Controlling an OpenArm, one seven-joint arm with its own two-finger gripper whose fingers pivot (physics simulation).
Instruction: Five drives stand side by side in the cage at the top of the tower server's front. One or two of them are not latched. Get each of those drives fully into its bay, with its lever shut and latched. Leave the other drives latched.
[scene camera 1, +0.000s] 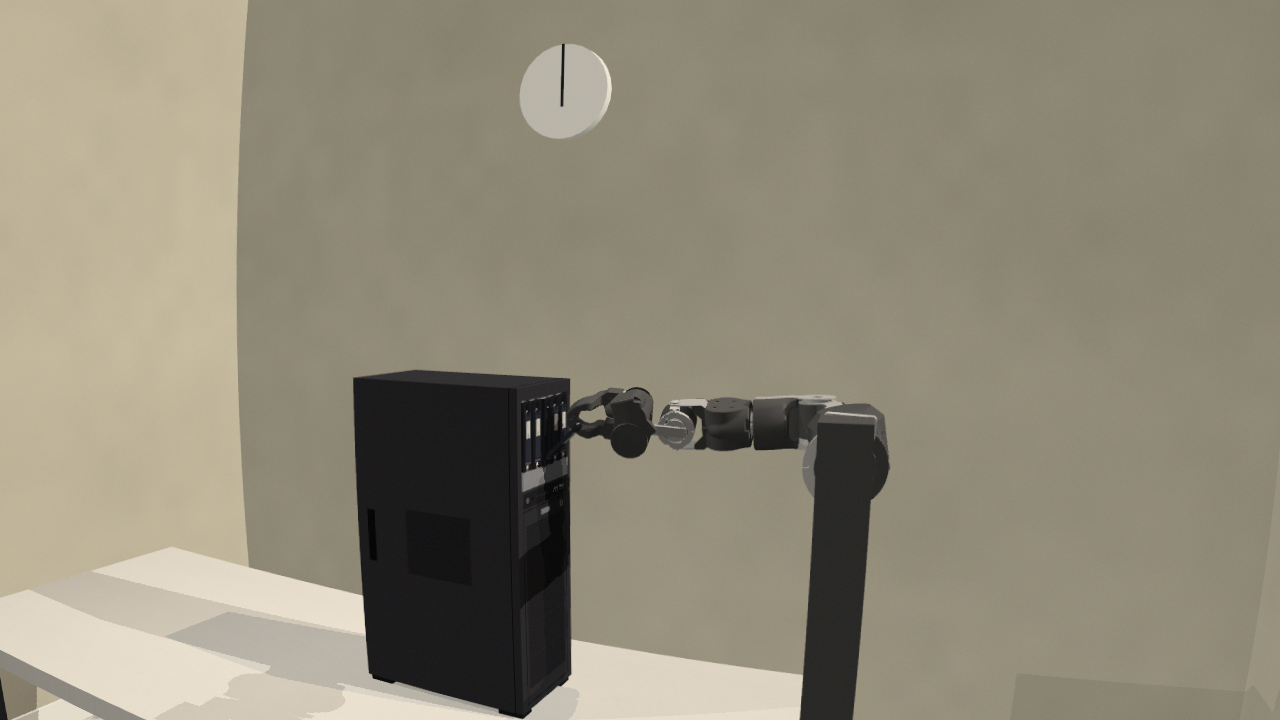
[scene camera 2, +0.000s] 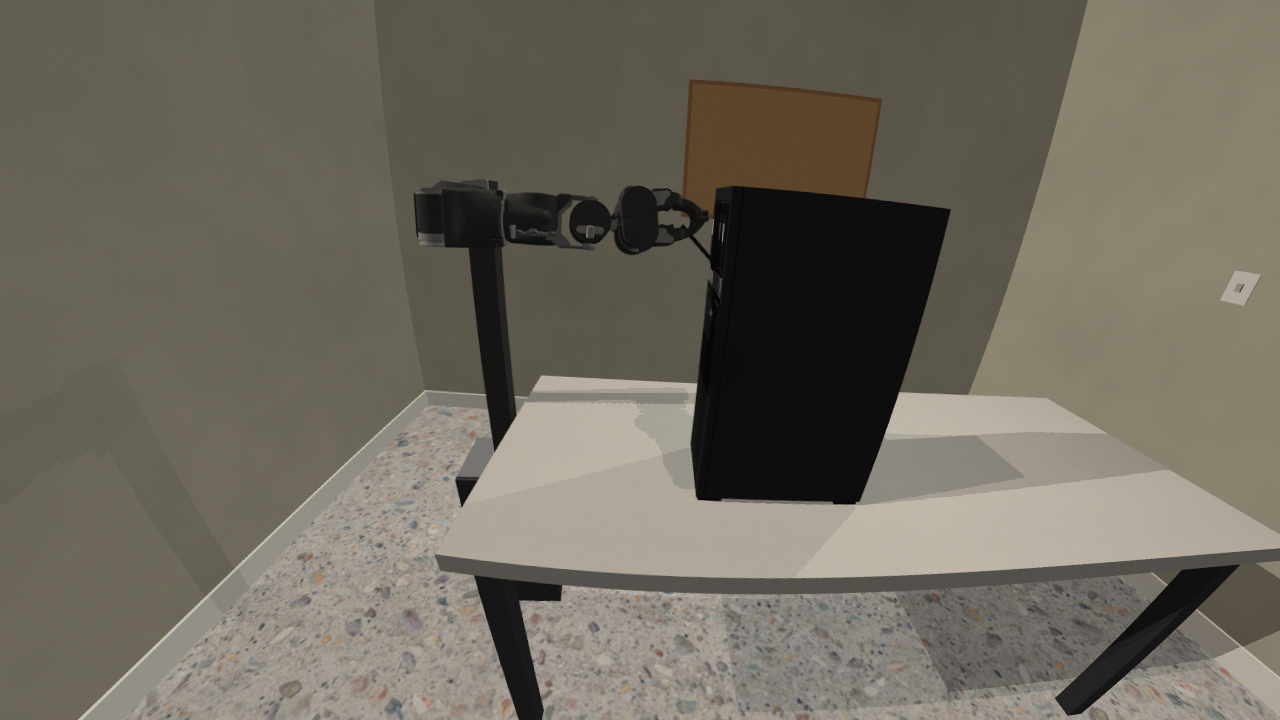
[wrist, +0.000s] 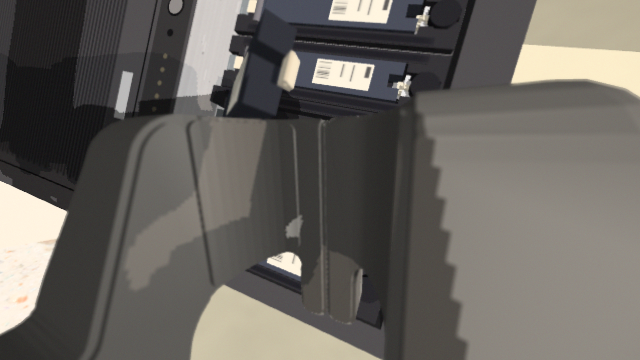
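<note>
A black tower server (scene camera 2: 803, 356), (wrist: 75, 75) is part of the scene, together with a drive (wrist: 284, 268). An arm's dark post (scene camera 1: 844, 455), (scene camera 2: 486, 263) can be seen as well, and so can the gripper (scene camera 1: 570, 412), (scene camera 2: 702, 217), (wrist: 338, 214).
</note>
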